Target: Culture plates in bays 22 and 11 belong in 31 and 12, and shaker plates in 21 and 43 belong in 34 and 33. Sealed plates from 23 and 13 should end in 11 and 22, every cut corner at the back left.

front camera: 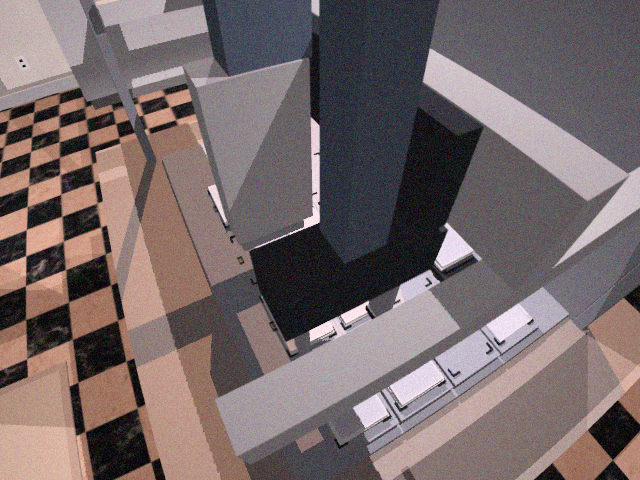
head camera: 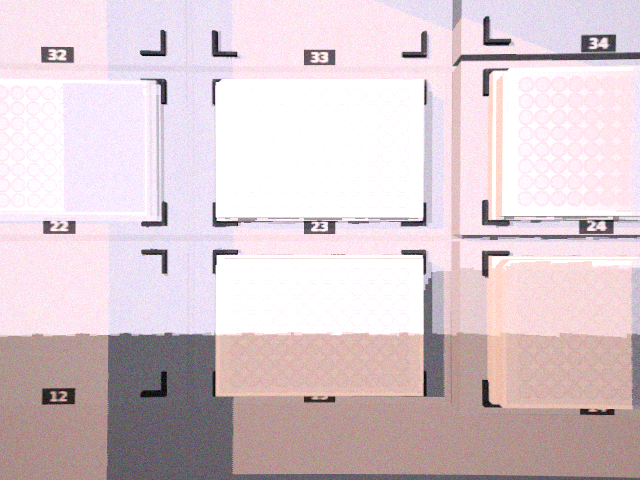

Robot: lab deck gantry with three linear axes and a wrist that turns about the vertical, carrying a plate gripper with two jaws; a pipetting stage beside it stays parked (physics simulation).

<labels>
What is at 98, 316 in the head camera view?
A bay 12.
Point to a bay 34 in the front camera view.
At 468, 356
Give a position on a bay 13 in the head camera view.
At 204, 280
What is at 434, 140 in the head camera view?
A bay 23.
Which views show my gripper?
The front camera view only.
</labels>
